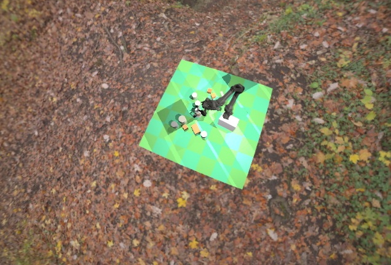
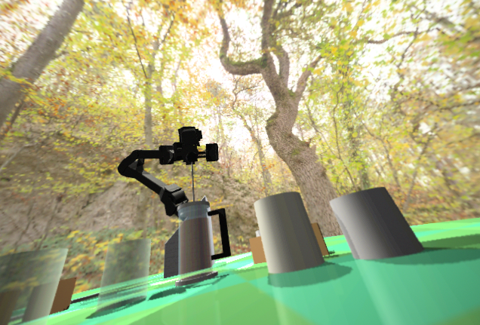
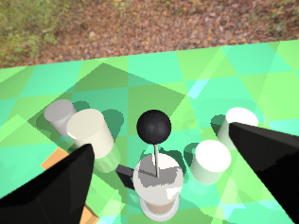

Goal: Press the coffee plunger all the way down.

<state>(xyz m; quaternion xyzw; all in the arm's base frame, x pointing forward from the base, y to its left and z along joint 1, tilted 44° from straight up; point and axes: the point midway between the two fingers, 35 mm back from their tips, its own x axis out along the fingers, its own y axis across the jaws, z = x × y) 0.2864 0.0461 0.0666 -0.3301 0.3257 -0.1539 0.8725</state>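
My gripper tip is 40 mm short of the coffee press, 10 mm to the right of it and 160 mm above it.
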